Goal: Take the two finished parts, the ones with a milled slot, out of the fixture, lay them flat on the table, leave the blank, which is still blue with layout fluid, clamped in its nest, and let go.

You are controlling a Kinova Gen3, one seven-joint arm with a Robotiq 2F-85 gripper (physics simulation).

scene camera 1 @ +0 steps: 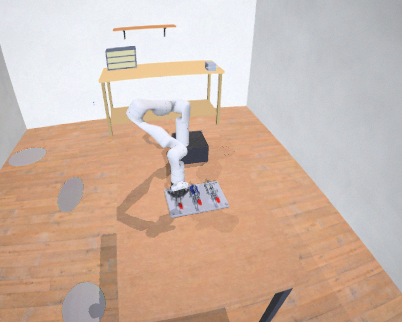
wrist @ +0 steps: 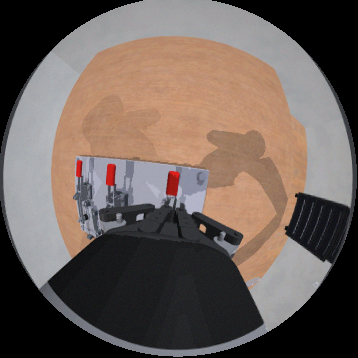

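Observation:
The fixture plate carries three clamps with red handles: the left one in the scene view, the middle one and the right one. The blue blank sits in the middle nest in the scene view; the gripper hides it in the wrist view. My gripper is shut and empty, low over the left clamp, its fingertips just behind that red handle. The two slotted parts cannot be made out; the gripper covers the left nest.
The wooden table top surrounds the fixture. A black box stands behind the fixture by the arm's base. A workbench with a drawer unit and a small grey bin stands at the back wall.

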